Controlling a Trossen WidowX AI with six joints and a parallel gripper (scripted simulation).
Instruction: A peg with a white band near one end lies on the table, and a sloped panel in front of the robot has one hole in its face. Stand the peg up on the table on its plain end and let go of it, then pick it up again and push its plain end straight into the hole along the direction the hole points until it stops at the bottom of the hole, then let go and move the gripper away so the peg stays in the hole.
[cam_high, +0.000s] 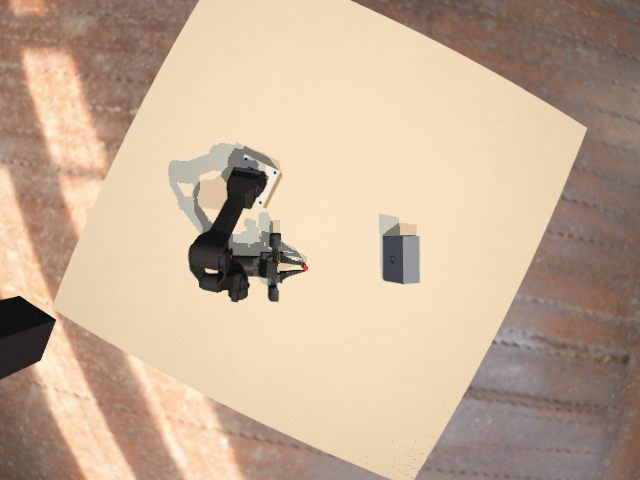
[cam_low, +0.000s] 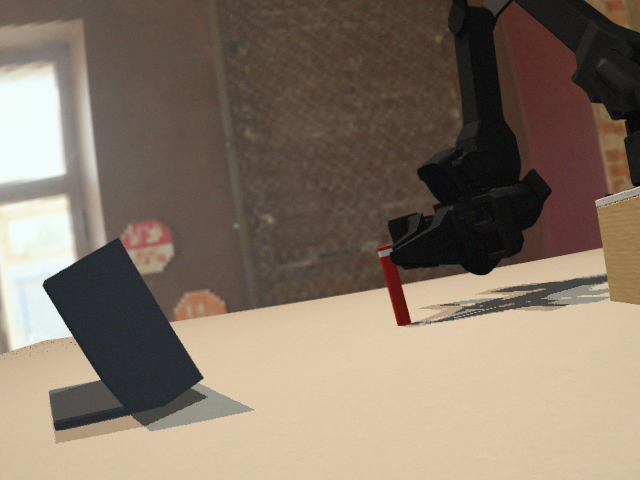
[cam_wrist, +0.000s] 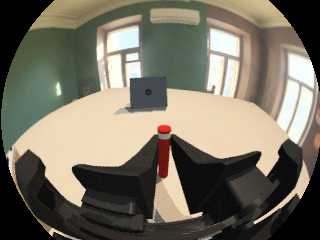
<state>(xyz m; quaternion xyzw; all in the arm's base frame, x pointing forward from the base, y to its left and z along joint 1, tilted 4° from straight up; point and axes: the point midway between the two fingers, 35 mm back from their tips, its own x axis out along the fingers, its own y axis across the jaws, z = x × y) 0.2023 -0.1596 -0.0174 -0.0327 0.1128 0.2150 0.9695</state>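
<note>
My gripper tip is now 1 cm above the red peg. Round my gripper tip: dark sloped panel: 23 cm ahead, 14 cm to the left, 1 cm below.
</note>
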